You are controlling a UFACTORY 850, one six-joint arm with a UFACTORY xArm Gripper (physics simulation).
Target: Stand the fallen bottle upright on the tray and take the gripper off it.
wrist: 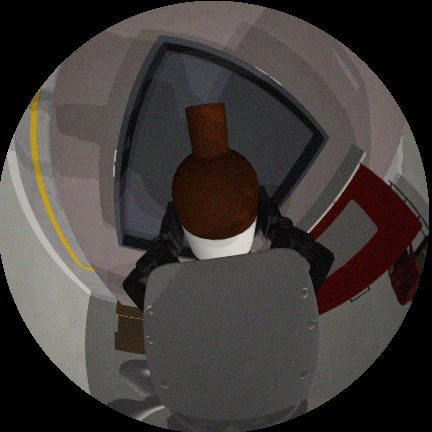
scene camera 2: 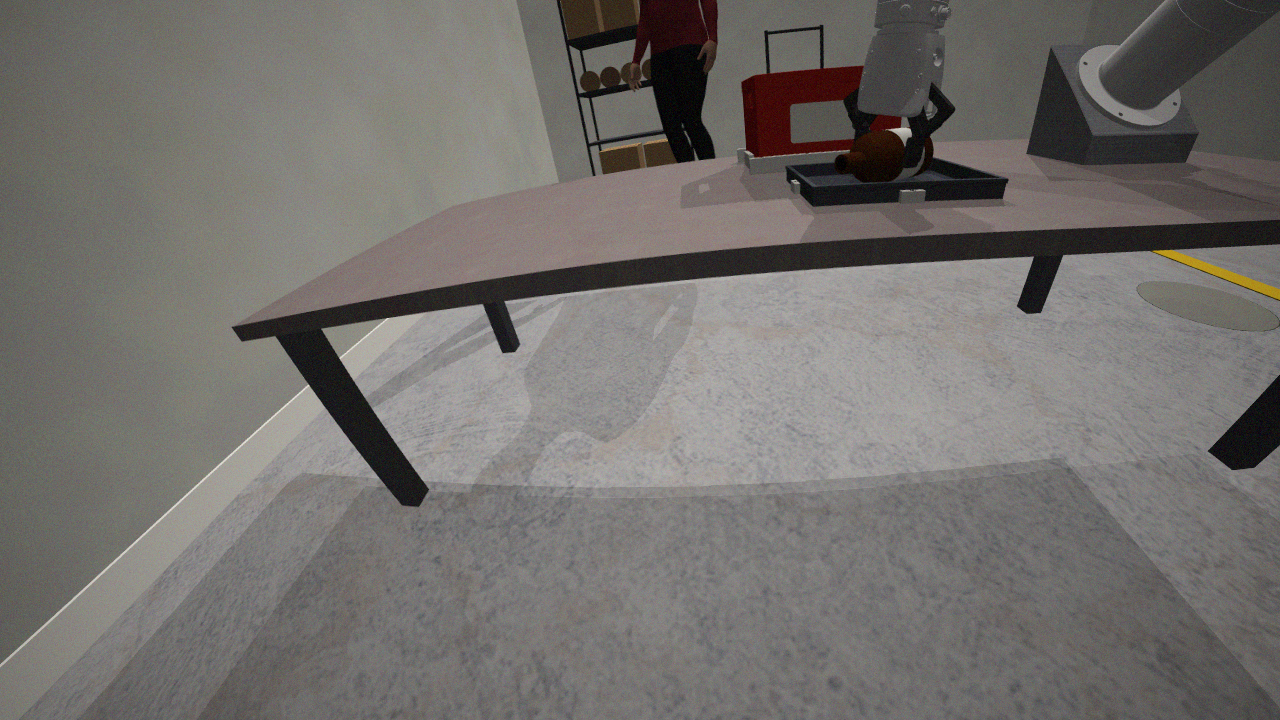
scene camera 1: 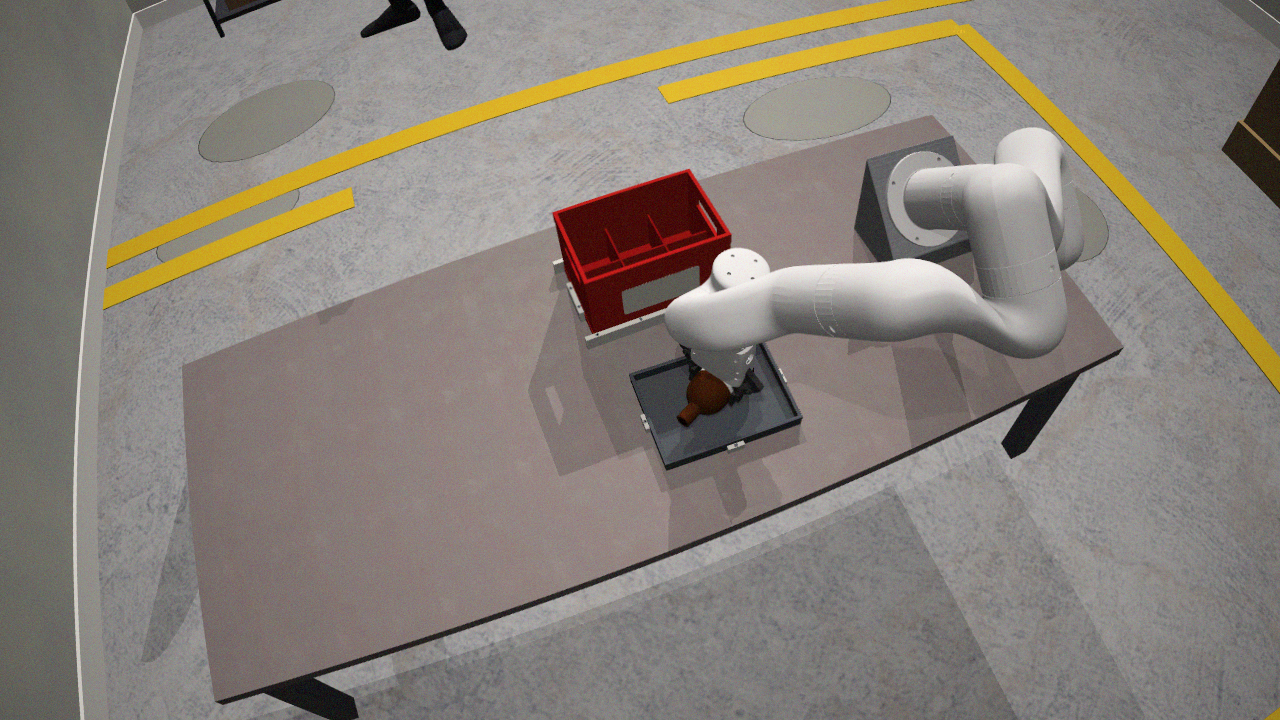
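Note:
The brown bottle (scene camera 1: 707, 394) (scene camera 2: 877, 156) (wrist: 215, 190) with a white label band lies on its side, low in the dark grey tray (scene camera 1: 742, 429) (scene camera 2: 962, 189) (wrist: 270, 135). In scene camera 1 its neck points to the lower left; in the wrist view the neck points up, away from the palm. My gripper (scene camera 1: 716, 385) (scene camera 2: 888, 150) (wrist: 216, 203) reaches down from above and is shut on the bottle, with one black finger on each side of the body near the label. The bottle's base is hidden behind the gripper in the wrist view. Whether its underside touches the tray floor is hard to tell.
A red crate (scene camera 1: 599, 304) (scene camera 2: 765, 116) (wrist: 395, 215) with dividers stands behind the tray, inside low white brackets. The tray and crate are on a brownish table (scene camera 1: 402, 465) (scene camera 2: 581, 232). The arm's grey base block (scene camera 2: 1060, 116) stands at the right. A person (scene camera 2: 684, 89) is in the background.

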